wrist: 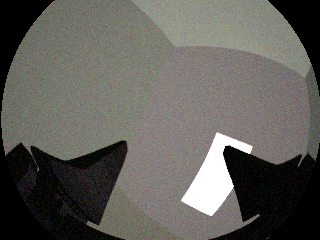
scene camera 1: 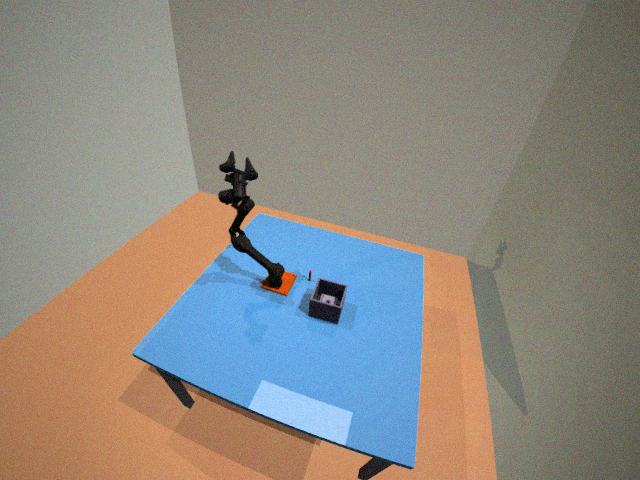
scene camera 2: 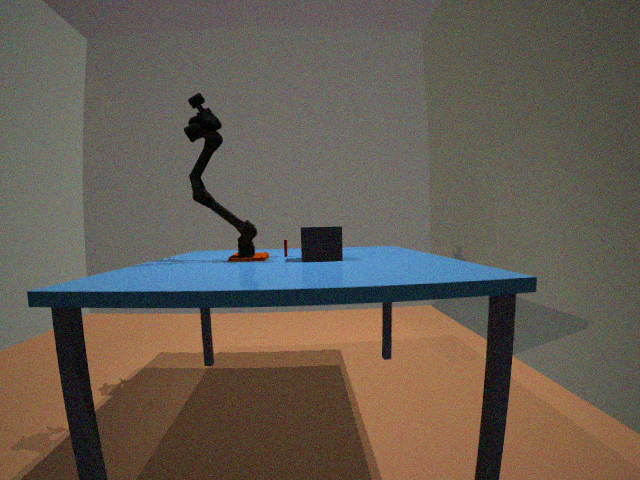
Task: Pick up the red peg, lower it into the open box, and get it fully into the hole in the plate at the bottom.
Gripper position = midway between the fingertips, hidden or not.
I see my gripper (wrist: 178, 149) and a dark box (scene camera 2: 318, 244).
The dark box is seen too in scene camera 1 (scene camera 1: 318, 309). The wrist view misses the dark box: it is out of frame.
